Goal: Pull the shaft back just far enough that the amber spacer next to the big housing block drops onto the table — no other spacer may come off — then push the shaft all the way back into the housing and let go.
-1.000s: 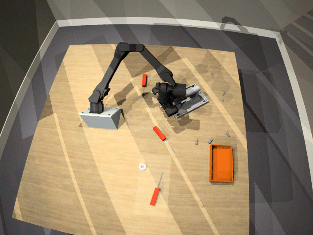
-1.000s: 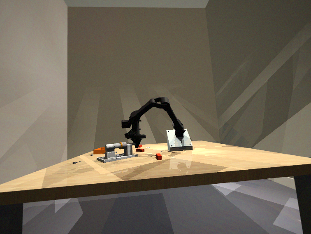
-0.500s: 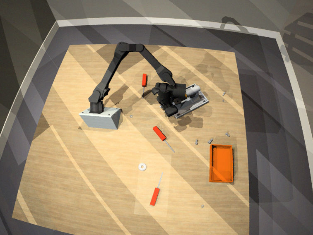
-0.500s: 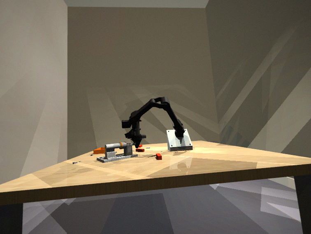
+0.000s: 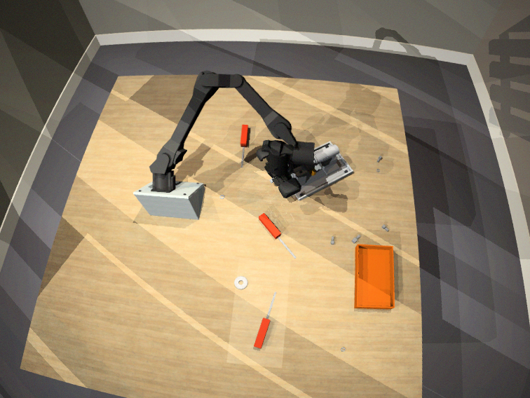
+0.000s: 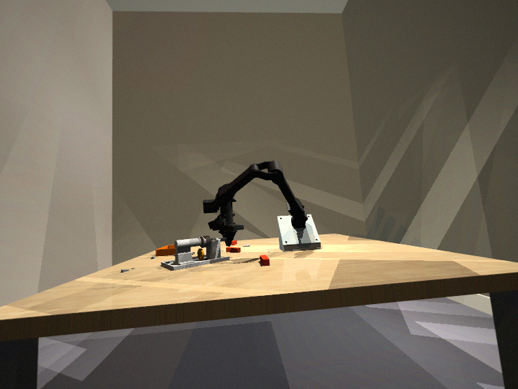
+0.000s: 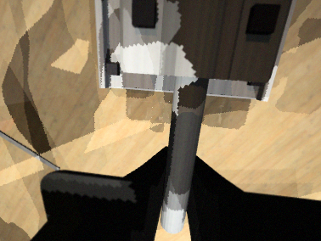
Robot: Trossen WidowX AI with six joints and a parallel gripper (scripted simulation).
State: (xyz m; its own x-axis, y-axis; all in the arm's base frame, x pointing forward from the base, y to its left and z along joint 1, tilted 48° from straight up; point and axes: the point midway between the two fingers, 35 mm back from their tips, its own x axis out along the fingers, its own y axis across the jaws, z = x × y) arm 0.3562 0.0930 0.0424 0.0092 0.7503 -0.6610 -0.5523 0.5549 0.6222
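My gripper tip is now 40 mm short of the grey shaft, 30 mm to the right of it and 30 mm below it. From my gripper tip the other things lie so: orange tray 330 mm ahead, 290 mm to the right, 40 mm below; amber spacer 110 mm ahead, 70 mm to the left, 20 mm below.
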